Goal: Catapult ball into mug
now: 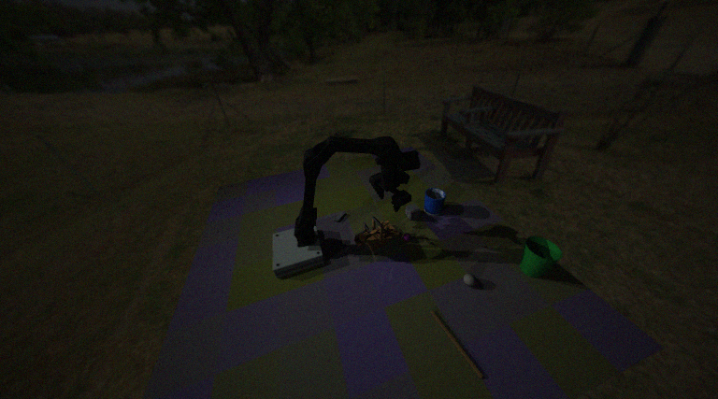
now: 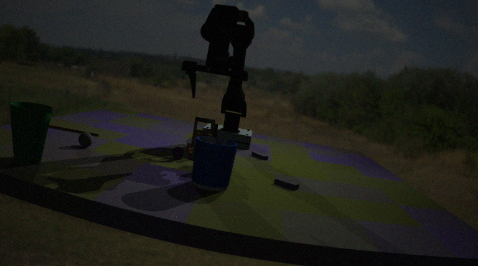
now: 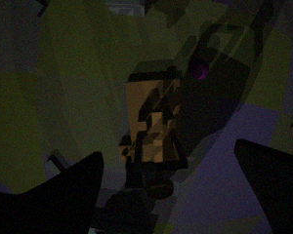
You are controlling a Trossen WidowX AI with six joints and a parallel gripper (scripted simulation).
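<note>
My gripper tip is 15 cm above the purple ball, 7 cm short of it and 5 cm to the left of it. The rest, counted from my gripper tip: wooden catapult: 11 cm below, 7 cm behind, 1 cm to the right; then blue mug: 25 cm ahead, 14 cm below, 10 cm to the left; then grey block: 14 cm below, 14 cm ahead, 8 cm to the left.
</note>
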